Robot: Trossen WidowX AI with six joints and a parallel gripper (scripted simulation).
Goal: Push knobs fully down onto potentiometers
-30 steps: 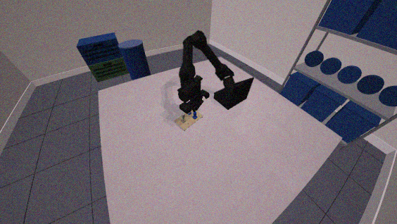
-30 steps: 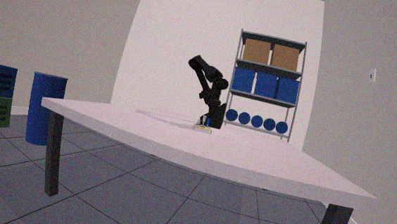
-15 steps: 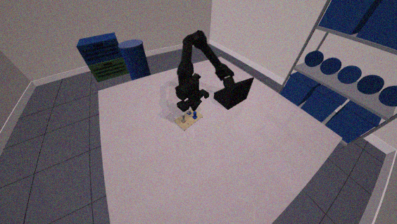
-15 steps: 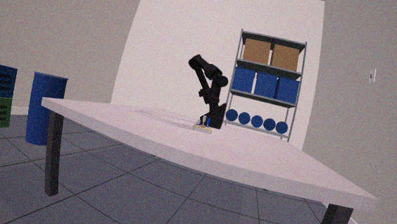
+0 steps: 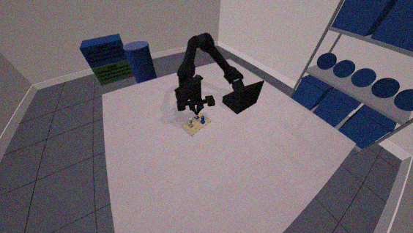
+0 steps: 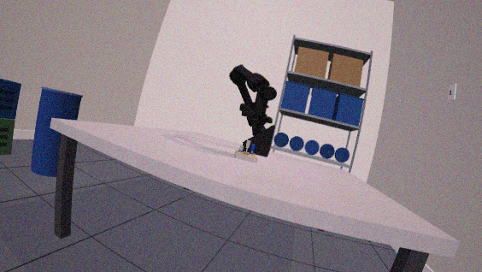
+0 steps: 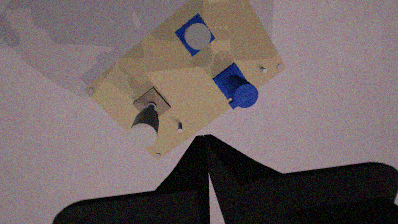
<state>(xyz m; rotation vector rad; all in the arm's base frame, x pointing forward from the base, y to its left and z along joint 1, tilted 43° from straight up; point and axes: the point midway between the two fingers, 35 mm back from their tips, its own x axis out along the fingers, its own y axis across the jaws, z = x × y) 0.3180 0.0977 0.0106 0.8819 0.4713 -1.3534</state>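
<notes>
Now: gripper tip 40 mm short of the grey knob and 40 mm above it. Round my gripper tip: blue knob (40 mm behind, 50 mm below).
</notes>
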